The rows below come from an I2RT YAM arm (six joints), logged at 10 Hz.
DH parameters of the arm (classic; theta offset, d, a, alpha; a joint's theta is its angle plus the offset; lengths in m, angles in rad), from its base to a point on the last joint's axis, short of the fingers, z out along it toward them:
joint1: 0 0.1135 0.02 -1.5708
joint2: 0 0 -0.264 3.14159
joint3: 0.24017 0 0.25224 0
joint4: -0.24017 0 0.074 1.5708
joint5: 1.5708 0 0 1.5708
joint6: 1.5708 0.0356 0 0
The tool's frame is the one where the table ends.
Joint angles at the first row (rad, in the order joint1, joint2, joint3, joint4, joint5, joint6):
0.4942, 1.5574, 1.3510, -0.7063, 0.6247, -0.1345
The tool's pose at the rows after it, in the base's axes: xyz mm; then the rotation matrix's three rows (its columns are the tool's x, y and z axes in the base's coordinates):
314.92 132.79 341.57; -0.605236 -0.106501 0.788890; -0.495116 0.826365 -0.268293; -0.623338 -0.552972 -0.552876
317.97 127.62 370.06; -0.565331 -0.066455 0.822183; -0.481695 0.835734 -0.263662; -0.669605 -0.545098 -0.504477
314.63 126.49 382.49; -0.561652 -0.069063 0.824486; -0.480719 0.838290 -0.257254; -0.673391 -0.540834 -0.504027
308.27 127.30 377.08; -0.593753 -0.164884 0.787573; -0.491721 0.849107 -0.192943; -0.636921 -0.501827 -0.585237
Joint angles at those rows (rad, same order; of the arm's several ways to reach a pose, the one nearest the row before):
0.4606, 1.5574, 1.4544, -0.6521, 0.6323, -0.2180
0.4431, 1.5558, 1.5428, -0.6624, 0.6319, -0.2413
0.4438, 1.5532, 1.5901, -0.7086, 0.6266, -0.2405
0.4465, 1.5501, 1.5951, -0.7959, 0.5400, -0.2199

